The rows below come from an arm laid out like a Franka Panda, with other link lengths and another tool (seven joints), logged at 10 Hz.
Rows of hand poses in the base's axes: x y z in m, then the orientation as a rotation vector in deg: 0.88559 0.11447 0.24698 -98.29 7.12 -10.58; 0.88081 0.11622 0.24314 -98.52 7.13 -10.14; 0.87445 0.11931 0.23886 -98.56 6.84 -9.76; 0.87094 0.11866 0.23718 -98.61 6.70 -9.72; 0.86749 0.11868 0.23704 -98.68 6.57 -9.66; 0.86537 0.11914 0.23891 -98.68 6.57 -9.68; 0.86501 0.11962 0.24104 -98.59 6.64 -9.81; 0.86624 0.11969 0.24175 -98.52 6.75 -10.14; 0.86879 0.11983 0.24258 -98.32 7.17 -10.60; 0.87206 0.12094 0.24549 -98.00 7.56 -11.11
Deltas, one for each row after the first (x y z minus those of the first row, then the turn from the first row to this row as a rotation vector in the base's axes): -0.00478 0.00175 -0.00384 -0.19 0.32 0.25; -0.01114 0.00484 -0.00812 -0.20 0.41 0.66; -0.01465 0.00419 -0.00980 -0.26 0.36 0.78; -0.01810 0.00421 -0.00994 -0.33 0.33 0.90; -0.02022 0.00467 -0.00807 -0.33 0.32 0.89; -0.02058 0.00515 -0.00594 -0.25 0.26 0.76; -0.01935 0.00522 -0.00523 -0.20 0.10 0.50; -0.01680 0.00536 -0.00440 -0.03 0.02 -0.04; -0.01353 0.00647 -0.00149 0.26 -0.13 -0.60
